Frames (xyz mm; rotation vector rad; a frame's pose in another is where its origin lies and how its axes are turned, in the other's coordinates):
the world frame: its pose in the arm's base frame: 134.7 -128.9 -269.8 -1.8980 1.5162 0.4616
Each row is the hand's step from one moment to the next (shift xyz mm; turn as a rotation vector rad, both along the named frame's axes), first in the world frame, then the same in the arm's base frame.
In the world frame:
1: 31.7 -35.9 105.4 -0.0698 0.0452 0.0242
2: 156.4 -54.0 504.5 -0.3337 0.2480 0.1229
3: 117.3 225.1 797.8 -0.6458 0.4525 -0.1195
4: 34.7 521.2 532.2 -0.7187 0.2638 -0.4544
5: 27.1 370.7 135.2 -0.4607 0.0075 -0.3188
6: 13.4 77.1 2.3 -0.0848 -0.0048 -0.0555
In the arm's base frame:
1: 55.9 52.8 -86.5 -0.0588 0.0619 0.0146
2: 156.2 236.1 -449.2 -0.3108 0.2971 0.0561
3: -84.5 432.2 -712.0 -0.6197 0.3350 0.3741
4: -422.6 277.7 -548.1 -0.5005 0.1814 0.7136
5: -330.2 30.2 -215.6 -0.1698 0.1159 0.5212
6: -69.8 -16.9 -31.1 -0.0250 0.0242 0.0953

